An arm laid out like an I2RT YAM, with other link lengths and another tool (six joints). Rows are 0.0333 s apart.
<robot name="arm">
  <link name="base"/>
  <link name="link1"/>
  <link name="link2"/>
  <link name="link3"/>
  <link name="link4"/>
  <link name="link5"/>
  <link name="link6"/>
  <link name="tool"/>
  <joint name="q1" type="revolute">
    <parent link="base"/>
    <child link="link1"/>
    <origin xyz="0 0 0.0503"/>
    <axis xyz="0 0 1"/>
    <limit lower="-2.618" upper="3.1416"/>
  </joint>
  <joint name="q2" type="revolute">
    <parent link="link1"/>
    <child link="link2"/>
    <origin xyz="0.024 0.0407 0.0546"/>
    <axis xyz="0 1 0"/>
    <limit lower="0" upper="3.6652"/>
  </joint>
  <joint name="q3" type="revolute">
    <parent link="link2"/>
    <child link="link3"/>
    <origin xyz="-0.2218 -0.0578 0"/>
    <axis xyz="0 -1 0"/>
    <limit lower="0" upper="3.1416"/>
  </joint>
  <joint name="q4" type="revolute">
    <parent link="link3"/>
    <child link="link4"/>
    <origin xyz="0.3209 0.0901 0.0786"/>
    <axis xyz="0 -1 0"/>
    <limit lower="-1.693" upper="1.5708"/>
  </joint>
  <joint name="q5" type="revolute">
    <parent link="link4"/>
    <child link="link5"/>
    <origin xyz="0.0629 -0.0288 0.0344"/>
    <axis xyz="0 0 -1"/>
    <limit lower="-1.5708" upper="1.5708"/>
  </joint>
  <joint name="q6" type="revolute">
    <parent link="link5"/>
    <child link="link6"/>
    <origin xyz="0.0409 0 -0.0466"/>
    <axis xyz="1 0 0"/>
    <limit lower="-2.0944" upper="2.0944"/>
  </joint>
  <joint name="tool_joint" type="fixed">
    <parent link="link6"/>
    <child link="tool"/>
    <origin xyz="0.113 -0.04 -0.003" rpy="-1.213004 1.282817 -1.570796"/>
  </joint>
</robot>
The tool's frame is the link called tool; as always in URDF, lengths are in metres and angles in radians.
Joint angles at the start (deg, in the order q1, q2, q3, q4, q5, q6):
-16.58, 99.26, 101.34, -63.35, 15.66, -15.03
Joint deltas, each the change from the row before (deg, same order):
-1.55, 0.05, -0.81, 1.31, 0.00, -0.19
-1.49, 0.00, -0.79, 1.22, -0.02, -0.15
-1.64, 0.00, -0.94, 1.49, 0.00, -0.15
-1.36, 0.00, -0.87, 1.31, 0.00, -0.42
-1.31, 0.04, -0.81, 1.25, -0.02, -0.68
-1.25, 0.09, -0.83, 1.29, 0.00, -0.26
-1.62, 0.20, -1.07, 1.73, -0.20, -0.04
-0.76, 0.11, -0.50, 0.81, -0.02, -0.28
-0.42, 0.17, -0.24, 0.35, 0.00, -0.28
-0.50, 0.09, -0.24, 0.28, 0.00, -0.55
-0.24, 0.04, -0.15, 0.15, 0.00, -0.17
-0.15, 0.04, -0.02, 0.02, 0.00, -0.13
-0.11, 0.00, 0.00, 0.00, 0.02, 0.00
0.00, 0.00, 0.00, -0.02, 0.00, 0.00
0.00, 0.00, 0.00, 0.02, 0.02, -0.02
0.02, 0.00, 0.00, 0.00, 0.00, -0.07
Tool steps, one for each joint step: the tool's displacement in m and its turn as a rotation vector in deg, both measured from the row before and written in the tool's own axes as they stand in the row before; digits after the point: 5 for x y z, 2 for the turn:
0.00603, -0.00601, 0.01049, 0.67, 0.75, 1.04
0.00606, -0.00585, 0.00978, 0.64, 0.73, 1.03
0.00671, -0.00636, 0.01110, 0.77, 0.77, 1.17
0.00560, -0.00497, 0.00959, 0.64, 0.55, 0.68
0.00533, -0.00469, 0.00936, 0.59, 0.44, 0.38
0.00555, -0.00394, 0.00944, 0.58, 0.58, 0.71
0.00724, -0.00421, 0.01263, 0.58, 0.77, 1.22
0.00341, -0.00215, 0.00604, 0.33, 0.32, 0.30
0.00212, -0.00064, 0.00380, 0.10, 0.25, -0.04
0.00248, -0.00147, 0.00363, 0.13, 0.21, -0.24
0.00136, -0.00051, 0.00183, 0.05, 0.14, -0.04
0.00077, -0.00054, 0.00095, 0.02, 0.09, -0.05
0.00060, -0.00065, 0.00046, 0.05, 0.09, 0.06
0.00006, 0.00004, -0.00001, -0.01, 0.01, -0.01
-0.00004, -0.00009, 0.00002, 0.03, -0.01, -0.01
-0.00015, 0.00009, -0.00008, -0.01, -0.04, -0.08

